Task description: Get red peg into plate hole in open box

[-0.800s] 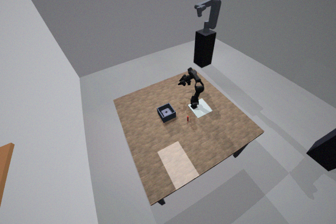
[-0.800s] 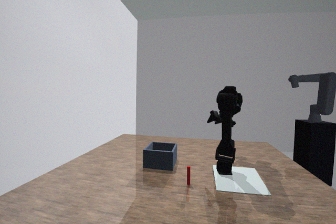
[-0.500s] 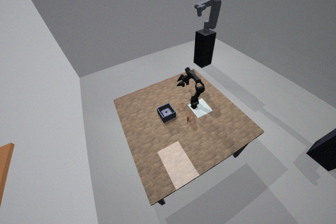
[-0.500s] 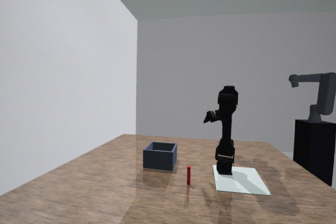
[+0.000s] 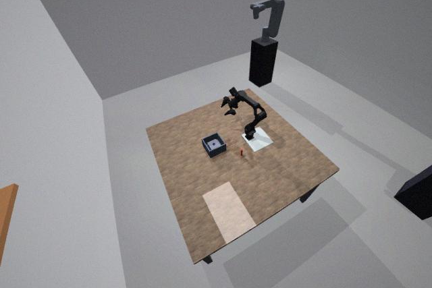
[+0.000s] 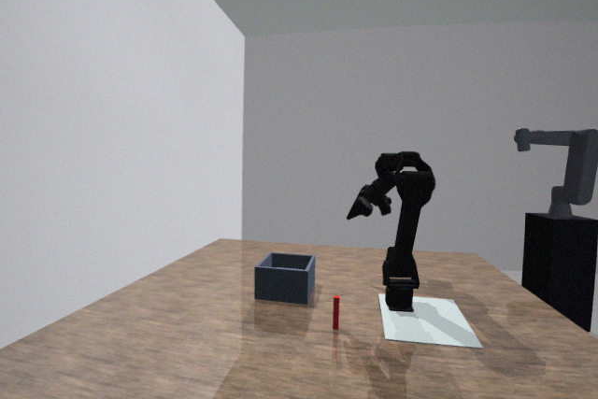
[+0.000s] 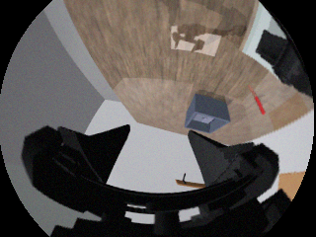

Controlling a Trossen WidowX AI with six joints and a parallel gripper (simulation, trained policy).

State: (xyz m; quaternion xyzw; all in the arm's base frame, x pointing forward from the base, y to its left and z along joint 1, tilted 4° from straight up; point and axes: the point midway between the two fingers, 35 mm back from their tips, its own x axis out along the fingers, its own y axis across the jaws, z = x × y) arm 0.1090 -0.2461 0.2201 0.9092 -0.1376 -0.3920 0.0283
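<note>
Now: the red peg 350 mm to the left of my gripper tip, 190 mm below it and 50 mm ahead of it. The rest, counted from my gripper tip: dark blue box: 200 mm below, 200 mm ahead, 150 mm to the left.
</note>
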